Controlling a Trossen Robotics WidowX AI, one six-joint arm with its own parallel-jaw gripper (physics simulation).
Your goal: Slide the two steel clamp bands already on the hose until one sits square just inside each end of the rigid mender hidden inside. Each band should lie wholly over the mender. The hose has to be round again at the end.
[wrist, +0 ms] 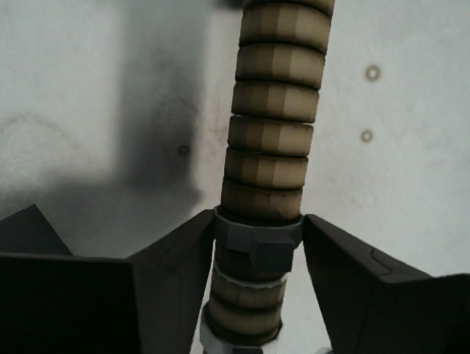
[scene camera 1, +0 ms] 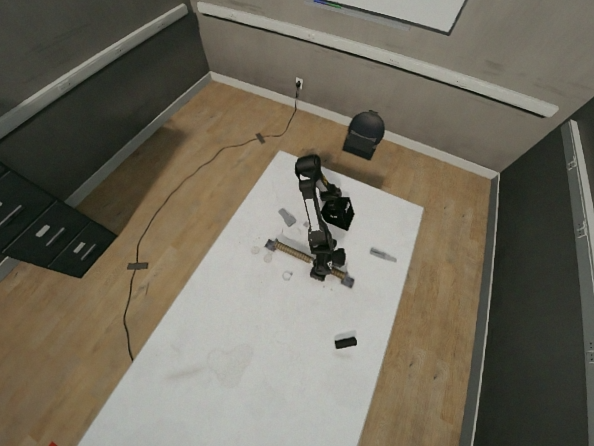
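The ribbed tan hose (scene camera 1: 292,251) (wrist: 272,137) lies between two grey end brackets (scene camera 1: 270,244) (scene camera 1: 347,281) on the white mat. My gripper (wrist: 258,222) (scene camera 1: 321,272) is over the hose, right of its middle in the scene view. It is shut on a steel clamp band (wrist: 232,235), with a fingertip at each side. The band encircles the hose, its block facing the camera. The other steel band (wrist: 215,342) shows partly at the bottom of the wrist view, apart from the held one. A thin pale line crosses the hose between them. The mender is hidden inside.
A black box (scene camera 1: 338,213) stands beside the arm. A grey piece (scene camera 1: 287,217), a small ring (scene camera 1: 287,275), a long grey item (scene camera 1: 383,254) and a black block (scene camera 1: 345,342) lie on the white mat (scene camera 1: 280,320). A dark stool (scene camera 1: 366,131) is behind.
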